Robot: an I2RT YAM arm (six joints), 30 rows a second.
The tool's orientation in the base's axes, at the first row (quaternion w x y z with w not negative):
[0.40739 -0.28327 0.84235 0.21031]
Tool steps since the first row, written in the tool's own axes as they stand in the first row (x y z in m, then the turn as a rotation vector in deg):
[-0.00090 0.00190 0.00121 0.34 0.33 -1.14]
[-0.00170 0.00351 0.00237 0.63 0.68 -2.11]
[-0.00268 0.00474 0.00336 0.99 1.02 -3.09]
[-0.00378 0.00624 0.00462 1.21 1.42 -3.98]
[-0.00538 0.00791 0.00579 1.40 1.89 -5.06]
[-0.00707 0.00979 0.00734 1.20 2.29 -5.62]
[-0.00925 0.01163 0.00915 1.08 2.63 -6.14]
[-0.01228 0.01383 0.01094 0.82 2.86 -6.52]
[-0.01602 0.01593 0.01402 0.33 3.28 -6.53]
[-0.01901 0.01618 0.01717 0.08 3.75 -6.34]
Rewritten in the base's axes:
[-0.00009 0.00241 0.00026 -1.03 -0.52 0.43]
[-0.00007 0.00454 0.00043 -1.96 -0.92 0.80]
[0.00019 0.00635 0.00080 -2.92 -1.34 1.12]
[0.00049 0.00855 0.00114 -3.79 -1.63 1.51]
[0.00088 0.01097 0.00195 -4.81 -1.97 2.04]
[0.00140 0.01381 0.00265 -5.28 -1.94 2.57]
[0.00234 0.01692 0.00358 -5.74 -1.95 3.01]
[0.00347 0.02054 0.00526 -5.97 -1.92 3.47]
[0.00575 0.02507 0.00675 -6.00 -1.46 3.92]
[0.00889 0.02801 0.00736 -6.07 -0.92 4.07]

